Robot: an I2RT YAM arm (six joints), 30 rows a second.
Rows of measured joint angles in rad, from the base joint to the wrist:
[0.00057 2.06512 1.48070 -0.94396 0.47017 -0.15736]
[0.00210 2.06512 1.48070 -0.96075 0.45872 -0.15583]
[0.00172 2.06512 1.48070 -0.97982 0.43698 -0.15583]
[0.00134 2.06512 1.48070 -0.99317 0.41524 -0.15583]
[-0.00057 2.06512 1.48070 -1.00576 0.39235 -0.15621]
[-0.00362 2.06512 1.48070 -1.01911 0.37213 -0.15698]
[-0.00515 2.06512 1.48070 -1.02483 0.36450 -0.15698]
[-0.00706 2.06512 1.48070 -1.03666 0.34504 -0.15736]
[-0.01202 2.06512 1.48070 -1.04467 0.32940 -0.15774]
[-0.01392 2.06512 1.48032 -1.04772 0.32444 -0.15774]
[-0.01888 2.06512 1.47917 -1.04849 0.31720 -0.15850]
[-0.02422 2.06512 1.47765 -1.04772 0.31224 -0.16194]
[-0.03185 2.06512 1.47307 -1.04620 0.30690 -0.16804]
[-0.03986 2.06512 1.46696 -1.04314 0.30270 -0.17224]
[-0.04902 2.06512 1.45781 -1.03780 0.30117 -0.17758]
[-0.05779 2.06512 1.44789 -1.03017 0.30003 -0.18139]
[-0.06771 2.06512 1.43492 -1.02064 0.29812 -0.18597]
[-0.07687 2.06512 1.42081 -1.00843 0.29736 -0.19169]
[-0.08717 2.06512 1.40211 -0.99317 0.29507 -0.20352]
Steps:
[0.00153 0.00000 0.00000 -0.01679 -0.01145 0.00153]
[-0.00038 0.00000 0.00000 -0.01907 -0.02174 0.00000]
[-0.00038 0.00000 0.00000 -0.01335 -0.02174 0.00000]
[-0.00191 0.00000 0.00000 -0.01259 -0.02289 -0.00038]
[-0.00305 0.00000 0.00000 -0.01335 -0.02022 -0.00077]
[-0.00153 0.00000 0.00000 -0.00572 -0.00763 0.00000]
[-0.00191 0.00000 0.00000 -0.01183 -0.01946 -0.00038]
[-0.00496 0.00000 0.00000 -0.00801 -0.01564 -0.00038]
[-0.00190 0.00000 -0.00038 -0.00305 -0.00496 0.00000]
[-0.00496 0.00000 -0.00115 -0.00077 -0.00724 -0.00076]
[-0.00534 0.00000 -0.00152 0.00077 -0.00496 -0.00344]
[-0.00763 0.00000 -0.00458 0.00152 -0.00534 -0.00610]
[-0.00801 0.00000 -0.00611 0.00306 -0.00420 -0.00420]
[-0.00916 0.00000 -0.00915 0.00534 -0.00153 -0.00534]
[-0.00877 0.00000 -0.00992 0.00763 -0.00114 -0.00381]
[-0.00992 0.00000 -0.01297 0.00953 -0.00191 -0.00458]
[-0.00916 0.00000 -0.01411 0.01221 -0.00076 -0.00572]
[-0.01030 0.00000 -0.01870 0.01526 -0.00229 -0.01183]

